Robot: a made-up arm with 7 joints. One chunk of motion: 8 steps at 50 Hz.
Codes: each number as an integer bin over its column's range. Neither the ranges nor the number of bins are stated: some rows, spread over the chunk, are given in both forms.
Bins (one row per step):
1: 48 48 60 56 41 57 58
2: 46 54 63 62 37 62 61
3: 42 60 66 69 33 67 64
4: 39 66 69 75 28 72 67
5: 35 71 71 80 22 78 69
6: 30 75 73 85 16 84 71
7: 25 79 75 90 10 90 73
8: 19 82 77 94 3 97 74
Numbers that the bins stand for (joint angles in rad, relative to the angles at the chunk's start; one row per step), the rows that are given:
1: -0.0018 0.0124 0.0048 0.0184 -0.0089 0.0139 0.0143
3: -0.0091 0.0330 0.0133 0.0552 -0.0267 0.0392 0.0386
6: -0.0236 0.0588 0.0232 0.1004 -0.0644 0.0821 0.0669
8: -0.0370 0.0708 0.0289 0.1259 -0.0933 0.1149 0.0790
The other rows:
2: -0.0042 0.0227 0.0091 0.0354 -0.0178 0.0266 0.0265
4: -0.0127 0.0433 0.0176 0.0721 -0.0378 0.0518 0.0507
5: -0.0176 0.0519 0.0204 0.0863 -0.0511 0.0670 0.0588
7: -0.0297 0.0657 0.0261 0.1145 -0.0778 0.0973 0.0749

